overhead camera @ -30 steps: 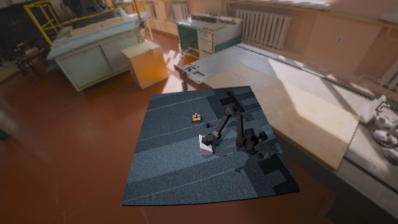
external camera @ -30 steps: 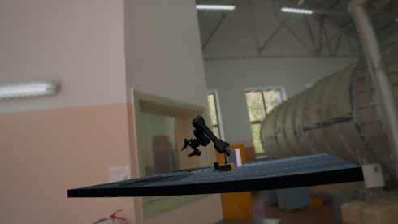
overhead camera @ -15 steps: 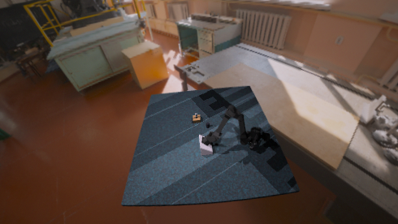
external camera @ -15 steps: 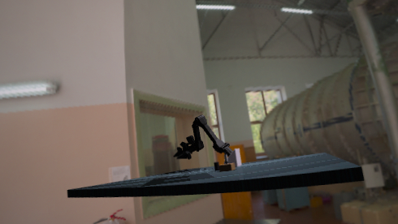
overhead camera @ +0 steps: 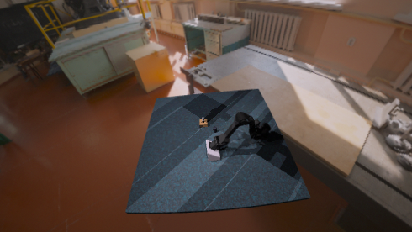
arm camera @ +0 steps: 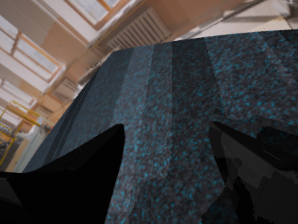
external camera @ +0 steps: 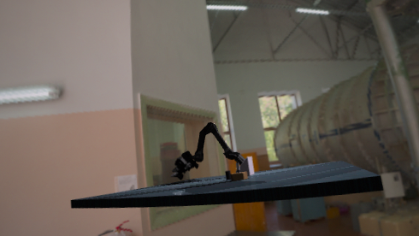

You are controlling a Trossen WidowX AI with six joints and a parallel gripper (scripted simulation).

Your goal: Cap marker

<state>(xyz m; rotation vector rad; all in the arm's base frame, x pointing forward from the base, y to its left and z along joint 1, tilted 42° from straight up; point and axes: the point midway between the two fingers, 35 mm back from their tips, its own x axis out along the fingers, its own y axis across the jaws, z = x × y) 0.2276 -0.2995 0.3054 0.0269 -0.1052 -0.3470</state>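
The dark cap lies 3 cm behind my gripper tip, 43 cm to the left of it and 5 cm below it.
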